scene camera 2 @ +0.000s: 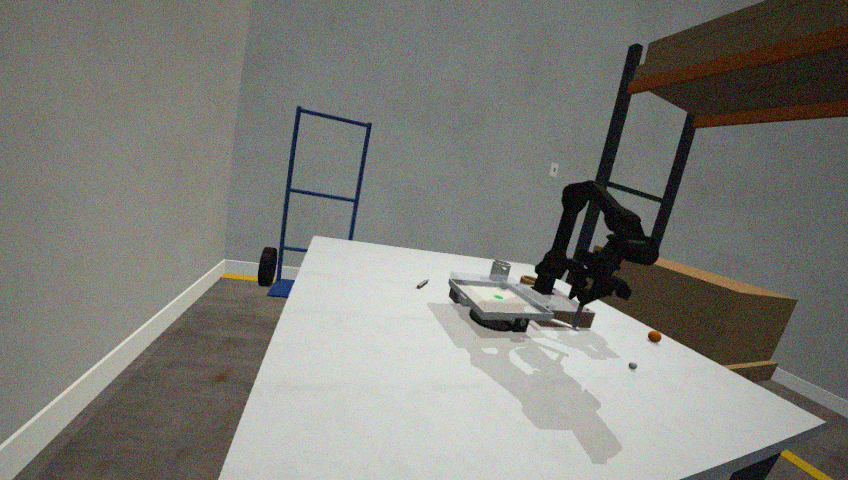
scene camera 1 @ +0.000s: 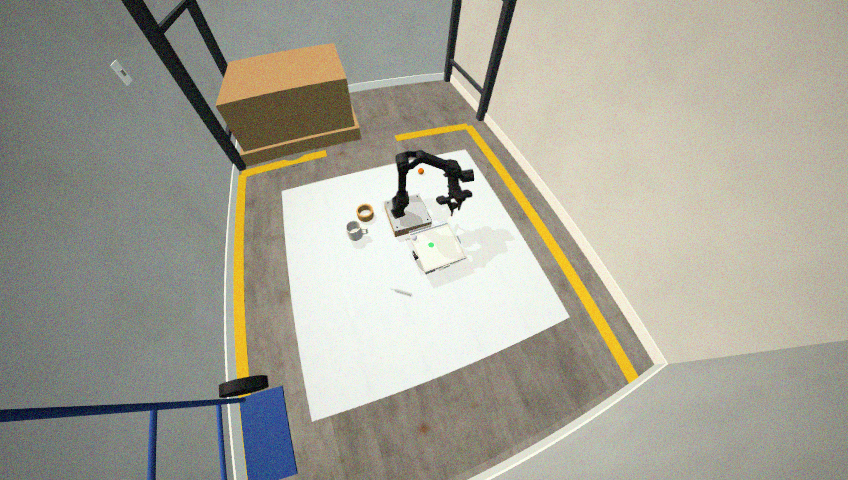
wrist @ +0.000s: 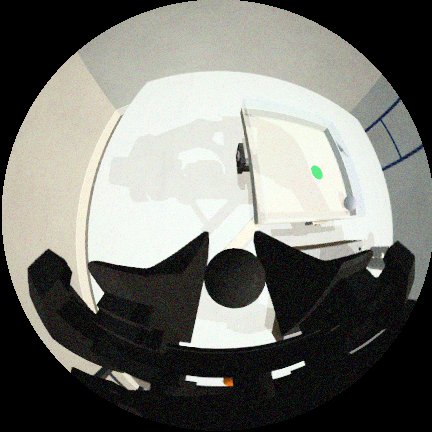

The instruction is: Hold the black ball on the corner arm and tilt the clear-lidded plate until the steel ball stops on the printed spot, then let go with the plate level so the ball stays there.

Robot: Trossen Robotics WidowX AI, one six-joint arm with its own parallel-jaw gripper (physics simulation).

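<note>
My gripper is shut on the black ball of the corner arm, beside the robot base. The clear-lidded plate sits on its pivot just in front and looks slightly tilted. The green printed spot lies near the plate's middle. In the wrist view the steel ball rests against the plate's right wall, apart from the spot.
A grey mug and a tape roll stand left of the robot base. A pen lies on the white mat. An orange ball lies behind the arm. A cardboard box and a blue hand truck stand off the mat.
</note>
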